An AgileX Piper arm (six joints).
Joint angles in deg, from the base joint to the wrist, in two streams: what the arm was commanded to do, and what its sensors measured. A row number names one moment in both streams.
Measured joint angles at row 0: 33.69, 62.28, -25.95, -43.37, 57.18, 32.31
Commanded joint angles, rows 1 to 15: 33.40, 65.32, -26.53, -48.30, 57.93, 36.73; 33.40, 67.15, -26.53, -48.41, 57.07, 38.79; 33.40, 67.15, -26.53, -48.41, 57.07, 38.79; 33.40, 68.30, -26.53, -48.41, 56.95, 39.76; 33.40, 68.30, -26.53, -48.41, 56.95, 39.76; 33.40, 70.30, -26.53, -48.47, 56.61, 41.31; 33.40, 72.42, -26.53, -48.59, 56.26, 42.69; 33.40, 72.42, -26.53, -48.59, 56.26, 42.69; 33.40, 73.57, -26.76, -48.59, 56.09, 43.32; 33.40, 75.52, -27.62, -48.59, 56.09, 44.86; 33.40, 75.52, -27.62, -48.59, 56.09, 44.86; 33.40, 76.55, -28.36, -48.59, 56.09, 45.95; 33.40, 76.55, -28.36, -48.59, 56.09, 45.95; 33.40, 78.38, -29.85, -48.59, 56.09, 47.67; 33.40, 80.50, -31.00, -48.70, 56.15, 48.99
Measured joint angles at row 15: 33.69, 78.21, -29.22, -44.86, 53.97, 46.75
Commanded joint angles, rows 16 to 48: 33.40, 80.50, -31.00, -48.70, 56.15, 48.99; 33.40, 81.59, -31.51, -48.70, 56.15, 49.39; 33.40, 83.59, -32.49, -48.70, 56.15, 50.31; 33.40, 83.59, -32.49, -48.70, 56.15, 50.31; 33.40, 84.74, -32.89, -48.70, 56.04, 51.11; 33.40, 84.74, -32.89, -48.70, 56.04, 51.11; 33.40, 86.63, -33.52, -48.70, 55.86, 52.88; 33.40, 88.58, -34.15, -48.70, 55.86, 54.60; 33.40, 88.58, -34.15, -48.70, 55.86, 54.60; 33.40, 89.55, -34.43, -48.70, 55.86, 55.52; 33.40, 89.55, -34.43, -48.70, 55.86, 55.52; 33.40, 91.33, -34.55, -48.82, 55.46, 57.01; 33.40, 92.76, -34.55, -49.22, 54.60, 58.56; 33.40, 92.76, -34.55, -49.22, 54.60, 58.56; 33.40, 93.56, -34.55, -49.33, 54.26, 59.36; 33.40, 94.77, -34.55, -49.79, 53.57, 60.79; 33.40, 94.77, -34.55, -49.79, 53.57, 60.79; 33.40, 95.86, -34.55, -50.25, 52.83, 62.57; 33.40, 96.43, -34.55, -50.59, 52.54, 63.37; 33.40, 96.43, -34.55, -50.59, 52.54, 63.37; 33.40, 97.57, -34.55, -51.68, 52.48, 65.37; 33.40, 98.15, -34.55, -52.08, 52.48, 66.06; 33.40, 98.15, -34.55, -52.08, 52.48, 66.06; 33.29, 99.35, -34.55, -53.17, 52.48, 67.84; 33.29, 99.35, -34.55, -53.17, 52.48, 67.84; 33.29, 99.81, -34.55, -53.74, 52.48, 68.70; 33.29, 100.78, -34.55, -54.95, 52.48, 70.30; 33.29, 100.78, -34.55, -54.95, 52.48, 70.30; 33.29, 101.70, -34.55, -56.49, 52.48, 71.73; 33.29, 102.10, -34.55, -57.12, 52.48, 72.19; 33.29, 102.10, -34.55, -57.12, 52.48, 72.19; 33.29, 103.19, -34.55, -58.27, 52.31, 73.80; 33.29, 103.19, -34.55, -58.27, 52.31, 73.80
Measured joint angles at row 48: 33.69, 101.99, -34.38, -54.09, 48.82, 71.73
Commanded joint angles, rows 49 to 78: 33.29, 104.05, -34.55, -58.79, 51.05, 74.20; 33.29, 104.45, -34.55, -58.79, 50.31, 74.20; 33.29, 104.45, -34.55, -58.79, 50.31, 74.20; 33.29, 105.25, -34.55, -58.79, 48.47, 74.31; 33.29, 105.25, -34.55, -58.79, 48.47, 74.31; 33.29, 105.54, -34.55, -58.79, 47.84, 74.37; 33.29, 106.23, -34.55, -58.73, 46.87, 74.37; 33.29, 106.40, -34.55, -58.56, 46.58, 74.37; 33.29, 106.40, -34.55, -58.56, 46.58, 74.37; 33.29, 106.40, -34.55, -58.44, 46.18, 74.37; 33.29, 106.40, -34.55, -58.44, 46.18, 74.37; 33.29, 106.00, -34.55, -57.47, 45.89, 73.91; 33.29, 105.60, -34.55, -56.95, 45.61, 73.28; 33.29, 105.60, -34.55, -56.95, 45.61, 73.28; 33.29, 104.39, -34.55, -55.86, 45.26, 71.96; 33.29, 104.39, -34.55, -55.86, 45.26, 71.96; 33.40, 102.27, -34.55, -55.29, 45.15, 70.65; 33.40, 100.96, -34.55, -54.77, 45.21, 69.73; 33.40, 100.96, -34.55, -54.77, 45.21, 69.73; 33.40, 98.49, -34.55, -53.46, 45.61, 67.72; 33.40, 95.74, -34.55, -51.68, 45.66, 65.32; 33.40, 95.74, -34.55, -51.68, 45.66, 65.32; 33.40, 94.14, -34.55, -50.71, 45.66, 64.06; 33.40, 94.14, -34.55, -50.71, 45.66, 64.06; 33.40, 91.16, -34.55, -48.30, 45.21, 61.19; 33.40, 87.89, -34.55, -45.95, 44.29, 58.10; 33.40, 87.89, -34.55, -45.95, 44.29, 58.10; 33.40, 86.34, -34.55, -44.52, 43.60, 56.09; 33.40, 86.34, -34.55, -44.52, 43.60, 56.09; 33.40, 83.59, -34.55, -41.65, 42.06, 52.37
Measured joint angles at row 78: 33.63, 87.26, -34.21, -45.44, 43.60, 57.98
